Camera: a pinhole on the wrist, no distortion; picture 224 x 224 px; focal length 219.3 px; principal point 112.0 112.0 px. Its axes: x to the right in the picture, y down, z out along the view. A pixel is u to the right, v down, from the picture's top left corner.
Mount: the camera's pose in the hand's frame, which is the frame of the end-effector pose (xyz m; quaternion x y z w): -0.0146 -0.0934 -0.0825 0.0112 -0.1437 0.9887 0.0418
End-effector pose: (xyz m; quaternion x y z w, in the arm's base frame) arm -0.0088 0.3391 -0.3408 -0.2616 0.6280 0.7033 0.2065
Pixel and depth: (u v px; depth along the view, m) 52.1 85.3 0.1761
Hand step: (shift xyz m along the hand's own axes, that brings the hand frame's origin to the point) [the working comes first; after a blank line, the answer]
In the camera's frame: -0.0481 -0.0214 0.1761

0.0369 -0.1269 0.0907
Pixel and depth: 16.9 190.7 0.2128
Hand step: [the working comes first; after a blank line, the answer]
In the camera's frame: -0.0923 0.0764 0.2128

0.0729 -0.2343 0.0967
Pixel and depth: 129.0 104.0 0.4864
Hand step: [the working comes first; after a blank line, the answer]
In the camera's frame: 0.0377 -0.0177 0.4864

-0.0457 -0.2121 0.3900
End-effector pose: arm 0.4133 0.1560 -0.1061 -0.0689 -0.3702 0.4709 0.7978
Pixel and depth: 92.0 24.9 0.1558
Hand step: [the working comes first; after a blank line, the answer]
In the camera's frame: -0.0142 -0.0619 0.1558

0.0064 -0.0798 0.0839
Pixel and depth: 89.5 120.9 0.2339
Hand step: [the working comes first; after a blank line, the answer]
In the camera's frame: -0.0240 0.0095 0.2339

0.0109 -0.1711 0.1382
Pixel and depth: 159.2 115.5 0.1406
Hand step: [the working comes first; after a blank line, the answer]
In the camera's frame: 0.0303 0.0022 0.1406

-0.0435 -0.1332 0.0527
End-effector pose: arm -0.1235 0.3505 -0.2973 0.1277 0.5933 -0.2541 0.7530
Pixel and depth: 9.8 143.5 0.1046
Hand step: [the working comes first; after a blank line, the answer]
In the camera's frame: -0.0487 0.0150 0.1046

0.0337 -0.1414 0.0118
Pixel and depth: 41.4 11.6 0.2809
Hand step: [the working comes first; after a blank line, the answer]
In the camera's frame: -0.0904 -0.1286 0.2809

0.0894 -0.0578 0.2201
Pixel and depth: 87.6 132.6 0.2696
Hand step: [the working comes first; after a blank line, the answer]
In the camera's frame: -0.0300 0.0253 0.2696

0.0158 -0.1968 0.1677
